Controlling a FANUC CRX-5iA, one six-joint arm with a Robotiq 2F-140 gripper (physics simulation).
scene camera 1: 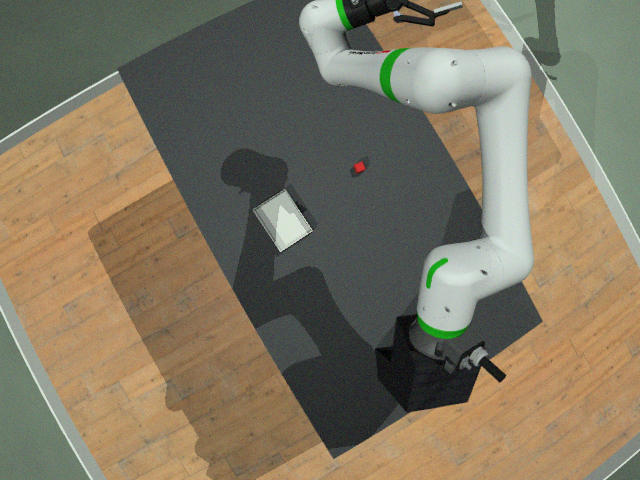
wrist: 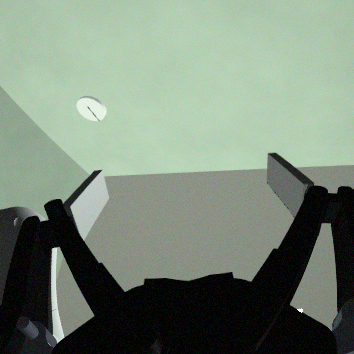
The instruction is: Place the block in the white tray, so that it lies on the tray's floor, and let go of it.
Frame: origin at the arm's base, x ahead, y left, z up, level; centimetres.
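Seen in the pictures: gripper, fingertip midpoint: (wrist: 185, 176); arm's base, link origin: (scene camera 1: 438, 336).
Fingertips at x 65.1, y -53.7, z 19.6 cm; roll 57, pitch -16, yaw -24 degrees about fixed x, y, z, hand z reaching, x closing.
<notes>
Pixels of each thing's top centre, then the offset from my fingertips to it. Level surfaces: height alone.
- small red block, top centre: (scene camera 1: 360, 166) dx -16.3, dy +30.6, dz -56.9 cm
- white tray, top centre: (scene camera 1: 282, 220) dx -14.4, dy +63.0, dz -57.3 cm
- dark mat, surface height: dz -59.2 cm
The small red block (scene camera 1: 359, 167) lies on the dark mat, to the right of and above the white tray in the scene view. The white tray (scene camera 1: 294, 229) sits on the mat with shadow over part of its floor, and no block is in it. My gripper (wrist: 185, 176) is open, with its two finger pads wide apart and nothing between them. In the scene view it is at the top edge, partly cut off, far from both block and tray. The block and the tray do not show in the wrist view.
The white arm (scene camera 1: 504, 170) rises from a black pedestal (scene camera 1: 434, 382) at the lower right and reaches up along the right side. The dark mat (scene camera 1: 206, 113) lies on a wooden floor (scene camera 1: 51, 217). A white round disc (wrist: 91, 109) is on the green wall.
</notes>
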